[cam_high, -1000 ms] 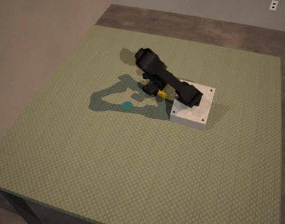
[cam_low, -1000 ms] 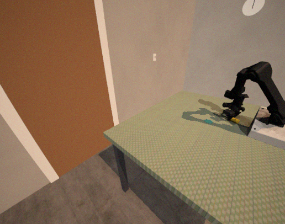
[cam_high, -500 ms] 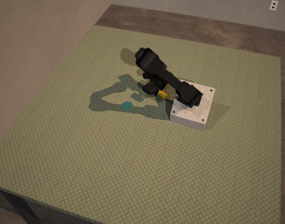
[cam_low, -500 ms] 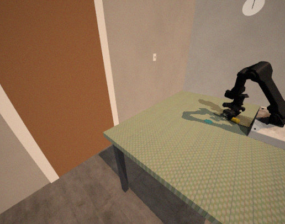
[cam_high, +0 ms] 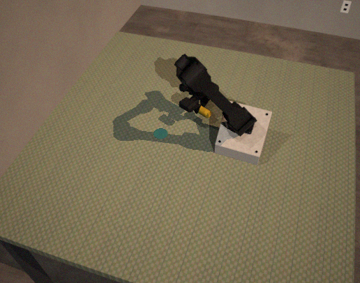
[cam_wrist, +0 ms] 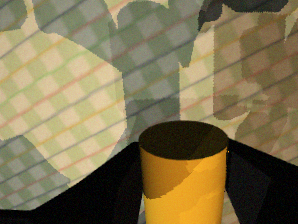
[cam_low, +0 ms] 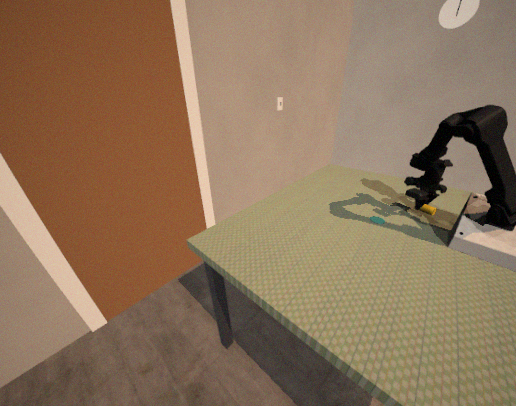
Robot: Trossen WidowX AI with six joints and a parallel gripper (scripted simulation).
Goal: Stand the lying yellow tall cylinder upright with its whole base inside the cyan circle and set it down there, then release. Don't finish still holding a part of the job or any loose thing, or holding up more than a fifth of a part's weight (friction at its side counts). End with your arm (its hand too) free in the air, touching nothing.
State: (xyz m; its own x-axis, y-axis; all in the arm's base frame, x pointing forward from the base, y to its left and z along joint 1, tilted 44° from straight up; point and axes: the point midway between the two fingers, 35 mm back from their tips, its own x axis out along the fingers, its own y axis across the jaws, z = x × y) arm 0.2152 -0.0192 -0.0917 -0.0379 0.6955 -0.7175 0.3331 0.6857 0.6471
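The cyan circle lies 15 cm to the left of my hand, 11 cm ahead of it and 8 cm below it. Also, from my hand: yellow tall cylinder 2 cm below, 2 cm behind, 1 cm to the left.
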